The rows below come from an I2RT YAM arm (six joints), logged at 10 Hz.
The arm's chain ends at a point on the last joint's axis. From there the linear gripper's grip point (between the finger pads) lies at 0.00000 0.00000 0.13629 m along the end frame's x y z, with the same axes.
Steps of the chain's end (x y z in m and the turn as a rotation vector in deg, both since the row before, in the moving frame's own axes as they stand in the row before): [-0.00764, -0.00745, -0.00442, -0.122, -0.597, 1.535]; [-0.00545, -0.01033, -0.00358, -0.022, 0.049, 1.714]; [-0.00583, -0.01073, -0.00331, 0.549, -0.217, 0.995]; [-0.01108, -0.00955, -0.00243, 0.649, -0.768, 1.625]
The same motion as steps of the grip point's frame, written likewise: [-0.00906, -0.00718, -0.00443, -0.122, -0.597, 1.535]; [-0.00533, -0.01028, -0.00358, -0.022, 0.049, 1.714]; [-0.00633, -0.01204, -0.00332, 0.549, -0.217, 0.995]; [-0.01288, -0.01112, -0.00245, 0.649, -0.768, 1.625]
